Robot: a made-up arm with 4 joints. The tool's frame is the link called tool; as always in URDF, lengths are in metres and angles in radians.
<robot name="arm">
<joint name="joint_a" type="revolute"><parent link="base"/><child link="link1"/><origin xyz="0 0 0.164" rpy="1.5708 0 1.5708"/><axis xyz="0 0 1"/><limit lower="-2.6" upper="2.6"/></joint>
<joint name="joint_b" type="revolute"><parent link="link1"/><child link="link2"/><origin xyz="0.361 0.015 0.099" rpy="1.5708 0 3.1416"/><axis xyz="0 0 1"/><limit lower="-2.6" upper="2.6"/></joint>
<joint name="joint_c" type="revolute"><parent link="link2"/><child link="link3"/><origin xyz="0.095 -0.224 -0.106" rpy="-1.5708 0 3.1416"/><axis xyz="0 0 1"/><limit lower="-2.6" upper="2.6"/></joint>
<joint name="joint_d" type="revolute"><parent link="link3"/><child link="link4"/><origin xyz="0.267 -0.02 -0.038" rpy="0 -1.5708 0"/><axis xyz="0 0 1"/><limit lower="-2.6" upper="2.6"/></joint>
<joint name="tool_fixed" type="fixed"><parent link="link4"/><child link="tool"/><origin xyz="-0.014 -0.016 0.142" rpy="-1.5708 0 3.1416"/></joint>
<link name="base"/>
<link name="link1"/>
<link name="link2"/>
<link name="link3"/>
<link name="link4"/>
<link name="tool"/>
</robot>
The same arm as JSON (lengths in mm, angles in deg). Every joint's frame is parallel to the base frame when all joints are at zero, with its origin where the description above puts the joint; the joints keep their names.
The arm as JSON. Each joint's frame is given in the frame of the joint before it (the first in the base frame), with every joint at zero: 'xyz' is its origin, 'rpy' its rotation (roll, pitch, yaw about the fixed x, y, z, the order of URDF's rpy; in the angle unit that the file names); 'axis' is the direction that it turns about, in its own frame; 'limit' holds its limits. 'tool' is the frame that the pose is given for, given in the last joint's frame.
{
  "units": {
    "length": "mm",
    "angle": "deg"
  },
  "joints": [
    {
      "name": "joint_a",
      "type": "revolute",
      "origin": {
        "xyz": [
          0.0,
          0.0,
          164.0
        ],
        "rpy": [
          0.0,
          0.0,
          0.0
        ]
      },
      "axis": [
        1.0,
        0.0,
        0.0
      ],
      "limit": {
        "lower": -148.97,
        "upper": 148.97
      }
    },
    {
      "name": "joint_b",
      "type": "revolute",
      "origin": {
        "xyz": [
          99.0,
          361.0,
          15.0
        ],
        "rpy": [
          0.0,
          0.0,
          0.0
        ]
      },
      "axis": [
        0.0,
        0.0,
        1.0
      ],
      "limit": {
        "lower": -148.97,
        "upper": 148.97
      }
    },
    {
      "name": "joint_c",
      "type": "revolute",
      "origin": {
        "xyz": [
          -224.0,
          -95.0,
          -106.0
        ],
        "rpy": [
          0.0,
          0.0,
          0.0
        ]
      },
      "axis": [
        -1.0,
        0.0,
        0.0
      ],
      "limit": {
        "lower": -148.97,
        "upper": 148.97
      }
    },
    {
      "name": "joint_d",
      "type": "revolute",
      "origin": {
        "xyz": [
          38.0,
          267.0,
          20.0
        ],
        "rpy": [
          0.0,
          0.0,
          0.0
        ]
      },
      "axis": [
        0.0,
        -1.0,
        0.0
      ],
      "limit": {
        "lower": -148.97,
        "upper": 148.97
      }
    }
  ],
  "tool": {
    "origin": {
      "xyz": [
        14.0,
        -142.0,
        16.0
      ],
      "rpy": [
        0.0,
        0.0,
        0.0
      ]
    }
  }
}

